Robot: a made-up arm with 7 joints. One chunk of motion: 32 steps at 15 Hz.
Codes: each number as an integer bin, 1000 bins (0 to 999) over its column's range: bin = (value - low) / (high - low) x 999, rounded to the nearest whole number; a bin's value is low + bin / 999 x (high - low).
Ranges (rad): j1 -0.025..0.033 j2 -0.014..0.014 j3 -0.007..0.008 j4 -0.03..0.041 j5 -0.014..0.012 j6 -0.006..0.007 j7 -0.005..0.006
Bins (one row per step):
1: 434 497 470 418 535 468 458
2: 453 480 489 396 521 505 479
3: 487 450 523 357 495 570 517
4: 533 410 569 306 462 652 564
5: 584 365 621 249 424 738 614
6: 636 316 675 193 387 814 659
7: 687 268 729 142 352 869 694
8: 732 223 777 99 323 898 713
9: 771 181 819 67 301 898 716
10: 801 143 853 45 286 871 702
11: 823 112 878 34 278 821 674
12: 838 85 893 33 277 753 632
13: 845 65 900 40 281 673 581
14: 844 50 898 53 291 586 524
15: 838 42 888 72 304 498 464
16: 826 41 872 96 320 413 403
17: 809 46 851 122 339 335 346
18: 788 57 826 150 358 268 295
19: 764 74 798 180 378 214 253
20: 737 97 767 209 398 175 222
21: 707 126 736 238 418 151 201
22: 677 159 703 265 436 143 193
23: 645 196 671 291 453 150 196
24: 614 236 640 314 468 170 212
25: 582 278 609 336 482 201 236
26: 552 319 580 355 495 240 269
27: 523 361 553 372 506 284 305
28: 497 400 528 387 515 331 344
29: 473 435 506 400 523 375 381
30: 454 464 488 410 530 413 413
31: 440 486 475 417 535 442 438
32: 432 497 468 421 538 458 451
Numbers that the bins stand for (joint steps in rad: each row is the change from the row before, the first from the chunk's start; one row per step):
1: 0.00020 -0.00007 0.00006 -0.00029 -0.00008 0.00009 0.00004
2: 0.00130 -0.00055 0.00034 -0.00186 -0.00044 0.00057 0.00027
3: 0.00327 -0.00139 0.00085 -0.00463 -0.00112 0.00142 0.00069
4: 0.00594 -0.00251 0.00154 -0.00825 -0.00198 0.00248 0.00121
5: 0.00891 -0.00377 0.00232 -0.01230 -0.00296 0.00360 0.00176
6: 0.01192 -0.00514 0.00314 -0.01628 -0.00393 0.00459 0.00226
7: 0.01489 -0.00649 0.00395 -0.01991 -0.00484 0.00531 0.00264
8: 0.01750 -0.00775 0.00467 -0.02296 -0.00559 0.00569 0.00285
9: 0.01976 -0.00893 0.00530 -0.02524 -0.00617 0.00569 0.00288
10: 0.02150 -0.00999 0.00581 -0.02680 -0.00656 0.00533 0.00273
11: 0.02278 -0.01086 0.00618 -0.02758 -0.00676 0.00468 0.00242
12: 0.02365 -0.01162 0.00641 -0.02765 -0.00679 0.00380 0.00196
13: 0.02406 -0.01218 0.00651 -0.02716 -0.00669 0.00276 0.00140
14: 0.02400 -0.01260 0.00648 -0.02623 -0.00643 0.00163 0.00077
15: 0.02365 -0.01282 0.00633 -0.02488 -0.00609 0.00048 0.00011
16: 0.02296 -0.01285 0.00609 -0.02318 -0.00567 -0.00063 -0.00056
17: 0.02197 -0.01271 0.00578 -0.02133 -0.00518 -0.00164 -0.00119
18: 0.02075 -0.01240 0.00540 -0.01934 -0.00468 -0.00251 -0.00175
19: 0.01936 -0.01193 0.00498 -0.01721 -0.00416 -0.00322 -0.00221
20: 0.01779 -0.01128 0.00452 -0.01515 -0.00364 -0.00372 -0.00256
21: 0.01605 -0.01047 0.00405 -0.01309 -0.00312 -0.00404 -0.00279
22: 0.01431 -0.00954 0.00356 -0.01117 -0.00265 -0.00414 -0.00287
23: 0.01245 -0.00851 0.00308 -0.00932 -0.00221 -0.00405 -0.00284
24: 0.01065 -0.00739 0.00261 -0.00768 -0.00182 -0.00379 -0.00267
25: 0.00879 -0.00621 0.00214 -0.00612 -0.00146 -0.00338 -0.00240
26: 0.00705 -0.00506 0.00171 -0.00477 -0.00112 -0.00288 -0.00204
27: 0.00536 -0.00388 0.00130 -0.00356 -0.00083 -0.00230 -0.00164
28: 0.00385 -0.00279 0.00093 -0.00250 -0.00060 -0.00169 -0.00121
29: 0.00246 -0.00181 0.00060 -0.00157 -0.00039 -0.00112 -0.00080
30: 0.00136 -0.00099 0.00033 -0.00086 -0.00021 -0.00063 -0.00045
31: 0.00055 -0.00038 0.00013 -0.00036 -0.00008 -0.00025 -0.00018
32: 0.00008 -0.00007 0.00003 -0.00008 0.00000 -0.00004 -0.00003

